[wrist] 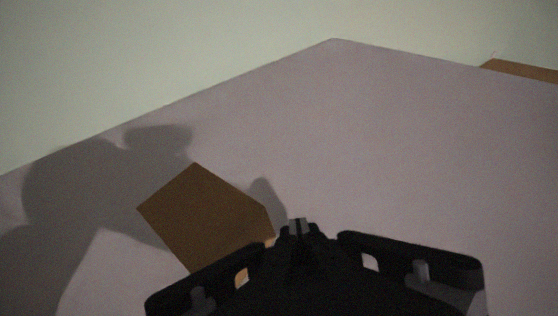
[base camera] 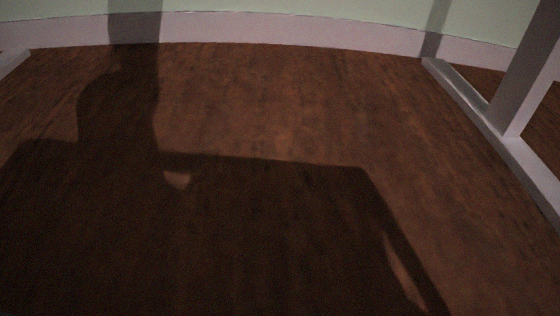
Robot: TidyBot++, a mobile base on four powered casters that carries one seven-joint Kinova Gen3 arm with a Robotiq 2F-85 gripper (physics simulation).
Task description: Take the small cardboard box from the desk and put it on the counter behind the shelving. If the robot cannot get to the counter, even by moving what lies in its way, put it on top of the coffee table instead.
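Places are measured from the arm's base along level axes (x left, y ahead, z down), in metres.
Where they show: gripper, fingertip midpoint: [wrist: 299, 230].
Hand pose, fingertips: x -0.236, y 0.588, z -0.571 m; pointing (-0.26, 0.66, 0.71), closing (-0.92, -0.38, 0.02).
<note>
After its pixels a point has its place.
A small brown cardboard box [wrist: 200, 215] @(z -0.603, x -0.174, y 0.621 m) rests on a pale desk top [wrist: 380, 130] @(z -0.553, x -0.394, y 0.656 m) in the wrist view, left of the fingers. My gripper [wrist: 299, 230] @(z -0.571, x -0.236, y 0.588 m) is shut with nothing between its fingers. Its tips show just right of the box, and its left finger hides the box's lower right part. Whether the fingers touch the box I cannot tell. The counter, the shelving and the coffee table cannot be made out in these views.
Pale legs with a floor bar [base camera: 510, 150] stand at the right in the base view; another bar end [base camera: 15, 61] @(z 0.382, x 0.727, y 0.759 m) shows at the far left. A wall with a baseboard [base camera: 280, 31] @(z 0.358, x 0.010, y 0.962 m) runs across ahead. A brown surface [wrist: 525, 70] @(z -0.053, x -1.968, y 0.964 m) lies beyond the desk's right edge.
</note>
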